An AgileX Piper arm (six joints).
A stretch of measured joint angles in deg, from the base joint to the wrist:
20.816, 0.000, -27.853, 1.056, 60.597, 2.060
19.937, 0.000, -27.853, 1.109, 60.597, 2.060
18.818, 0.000, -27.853, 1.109, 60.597, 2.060
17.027, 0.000, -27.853, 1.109, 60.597, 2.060
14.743, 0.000, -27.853, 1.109, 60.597, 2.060
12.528, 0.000, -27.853, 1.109, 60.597, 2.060
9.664, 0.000, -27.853, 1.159, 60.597, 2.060
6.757, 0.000, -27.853, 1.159, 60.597, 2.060
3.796, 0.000, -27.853, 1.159, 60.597, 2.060
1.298, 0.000, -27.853, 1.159, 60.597, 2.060
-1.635, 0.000, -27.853, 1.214, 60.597, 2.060
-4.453, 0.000, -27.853, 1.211, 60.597, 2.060
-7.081, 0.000, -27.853, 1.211, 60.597, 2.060
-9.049, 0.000, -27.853, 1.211, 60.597, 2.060
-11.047, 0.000, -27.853, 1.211, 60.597, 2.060
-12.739, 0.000, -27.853, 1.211, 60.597, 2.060
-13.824, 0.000, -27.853, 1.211, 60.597, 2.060
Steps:
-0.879, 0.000, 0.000, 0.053, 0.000, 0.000
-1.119, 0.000, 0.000, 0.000, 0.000, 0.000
-1.791, 0.000, 0.000, 0.000, 0.000, 0.000
-2.284, 0.000, 0.000, 0.000, 0.000, 0.000
-2.215, 0.000, 0.000, 0.000, 0.000, 0.000
-2.864, 0.000, 0.000, 0.050, 0.000, 0.000
-2.907, 0.000, 0.000, 0.000, 0.000, 0.000
-2.961, 0.000, 0.000, 0.000, 0.000, 0.000
-2.498, 0.000, 0.000, 0.000, 0.000, 0.000
-2.933, 0.000, 0.000, 0.055, 0.000, 0.000
-2.818, 0.000, 0.000, -0.003, 0.000, 0.000
-2.628, 0.000, 0.000, 0.000, 0.000, 0.000
-1.968, 0.000, 0.000, 0.000, 0.000, 0.000
-1.998, 0.000, 0.000, 0.000, 0.000, 0.000
-1.692, 0.000, 0.000, 0.000, 0.000, 0.000
-1.085, 0.000, 0.000, 0.000, 0.000, 0.000

